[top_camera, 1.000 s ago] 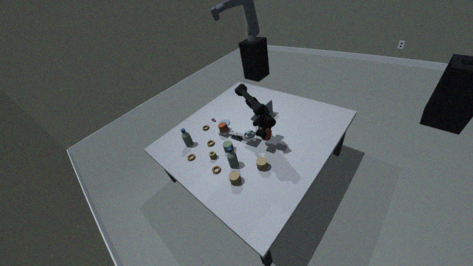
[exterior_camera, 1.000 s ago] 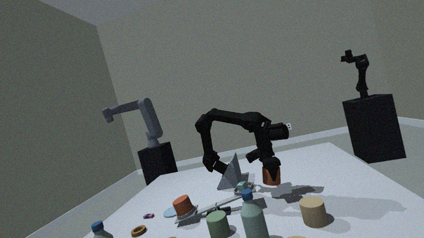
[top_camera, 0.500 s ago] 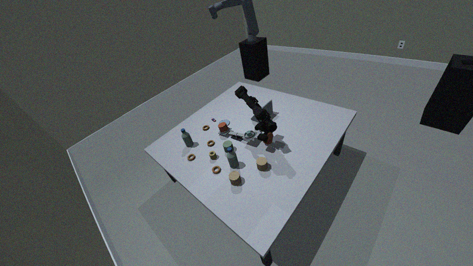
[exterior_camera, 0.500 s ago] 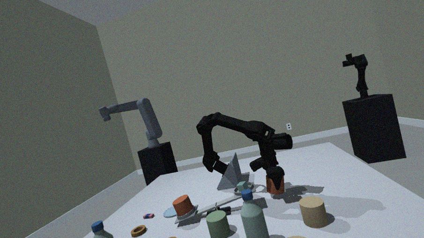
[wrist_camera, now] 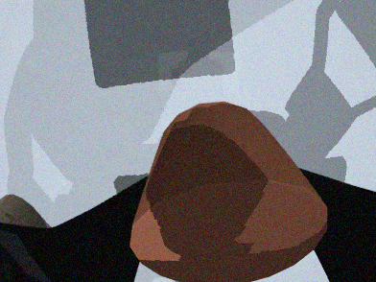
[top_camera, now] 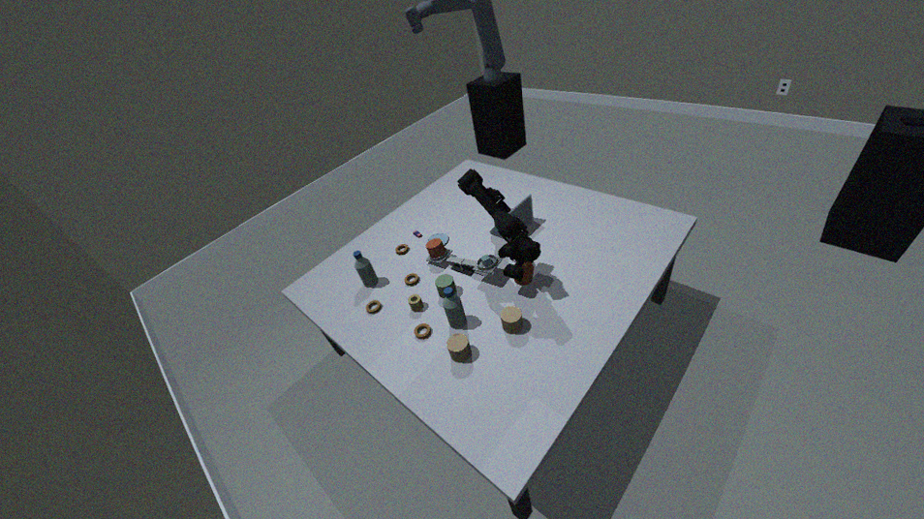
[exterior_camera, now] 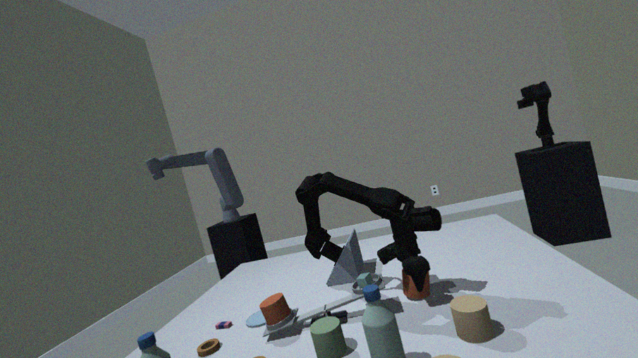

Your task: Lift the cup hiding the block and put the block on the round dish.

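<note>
Right now my gripper tip is 6 cm short of the teal block, 13 cm to the left of it and 6 cm below it. Also, from my gripper tip: green cylinder (20 cm ahead, 21 cm to the right, 1 cm above); then pink-and-blue object (3 cm ahead, 61 cm to the right, 2 cm below); then pale blue round dish (1 cm ahead, 48 cm to the right, 2 cm below).
</note>
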